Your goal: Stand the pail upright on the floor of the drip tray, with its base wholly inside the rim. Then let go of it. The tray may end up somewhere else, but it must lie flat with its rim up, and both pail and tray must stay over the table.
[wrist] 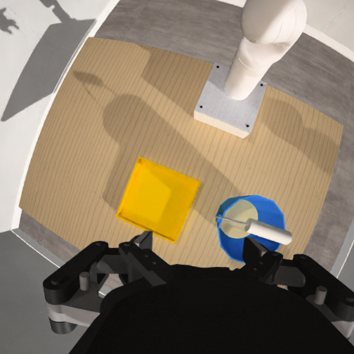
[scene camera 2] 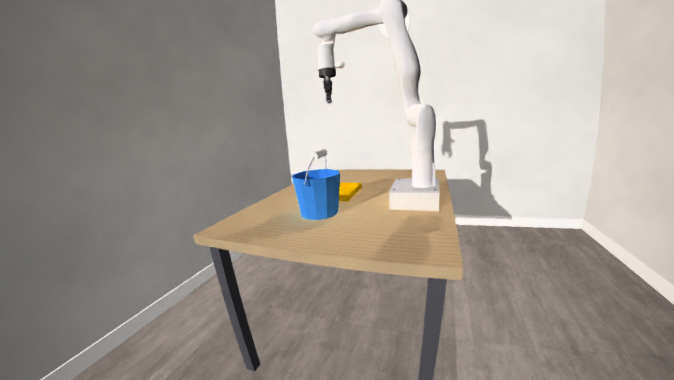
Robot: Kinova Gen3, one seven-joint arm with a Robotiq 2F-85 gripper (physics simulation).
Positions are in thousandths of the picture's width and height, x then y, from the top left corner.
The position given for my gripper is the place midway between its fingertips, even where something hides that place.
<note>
I see my gripper (wrist: 558, 691), a yellow drip tray (wrist: 442, 561) and a blue pail (scene camera 2: 473, 525).
</note>
